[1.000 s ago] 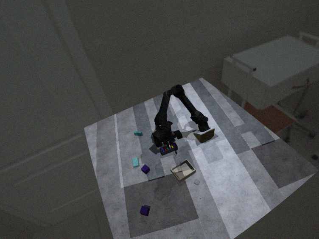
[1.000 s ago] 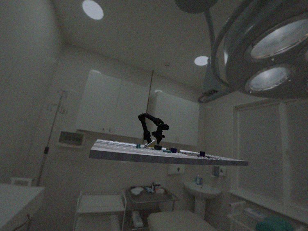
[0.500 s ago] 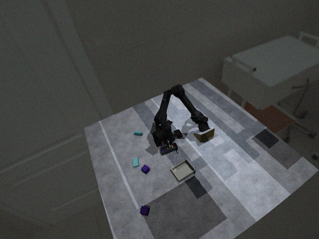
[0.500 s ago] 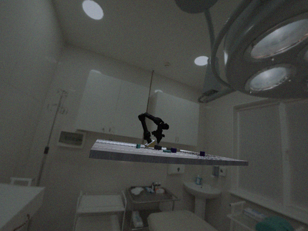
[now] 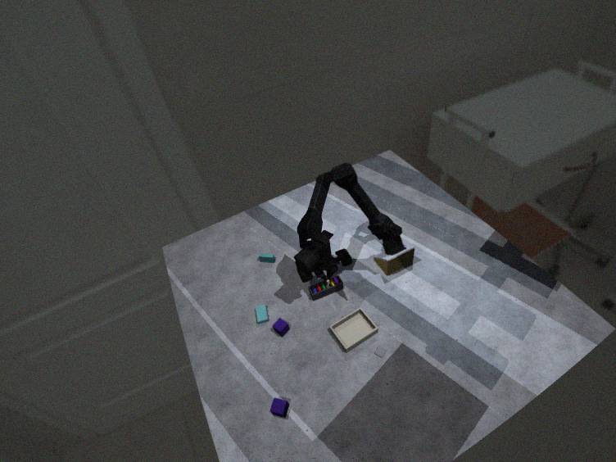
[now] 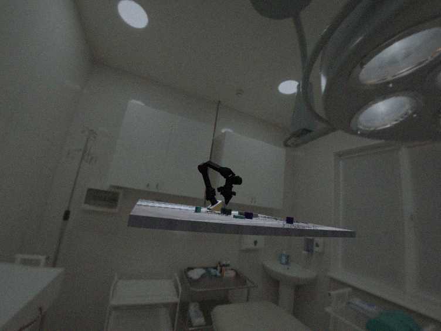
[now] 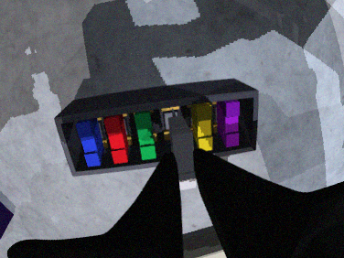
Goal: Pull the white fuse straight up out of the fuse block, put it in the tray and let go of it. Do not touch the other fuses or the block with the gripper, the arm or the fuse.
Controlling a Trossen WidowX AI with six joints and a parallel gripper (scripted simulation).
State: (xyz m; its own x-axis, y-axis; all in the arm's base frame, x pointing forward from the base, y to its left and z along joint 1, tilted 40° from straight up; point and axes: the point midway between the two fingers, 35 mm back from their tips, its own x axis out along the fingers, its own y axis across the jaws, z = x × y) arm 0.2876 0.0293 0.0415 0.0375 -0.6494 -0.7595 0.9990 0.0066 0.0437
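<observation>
Now: gripper tip 20 mm short of the green fuse and 40 mm above it. The rest, counted from my gripper tip: beige tray 10 mm behind, 200 mm to the left, 70 mm below; then white fuse 10 mm below; then yellow fuse 20 mm behind, 40 mm below.
</observation>
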